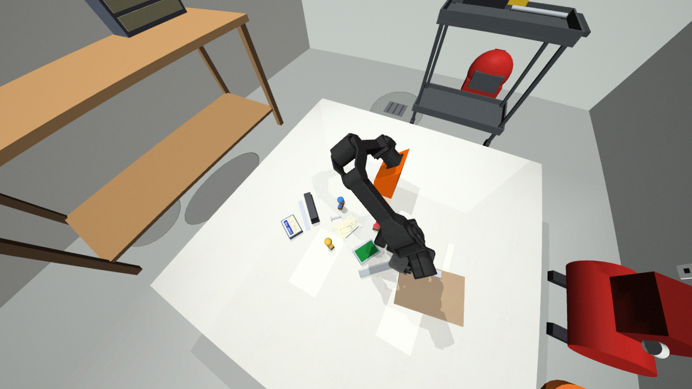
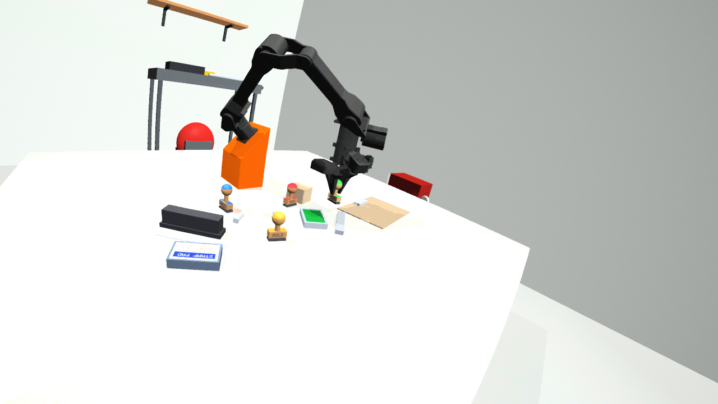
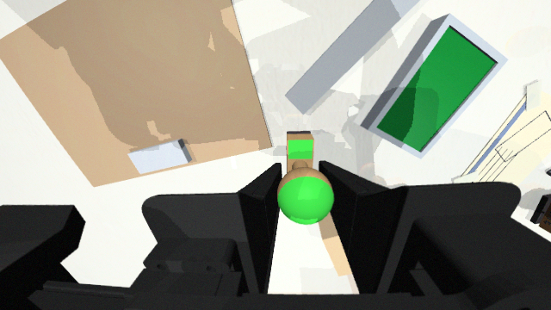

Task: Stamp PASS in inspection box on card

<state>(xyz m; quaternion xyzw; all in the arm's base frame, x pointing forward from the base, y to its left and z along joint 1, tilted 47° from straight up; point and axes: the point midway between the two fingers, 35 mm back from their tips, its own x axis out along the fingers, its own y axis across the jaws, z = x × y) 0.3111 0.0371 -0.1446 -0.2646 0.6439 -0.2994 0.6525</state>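
Now: gripper tip 110 mm to the left of the green ink pad, 50 mm above it and 30 mm short of it. Also, from my gripper tip: grey bar: 80 mm ahead, 50 mm to the right, 50 mm below; then red stamp: 100 mm to the right, 80 mm behind, 30 mm below; then green stamp: right at my gripper tip.
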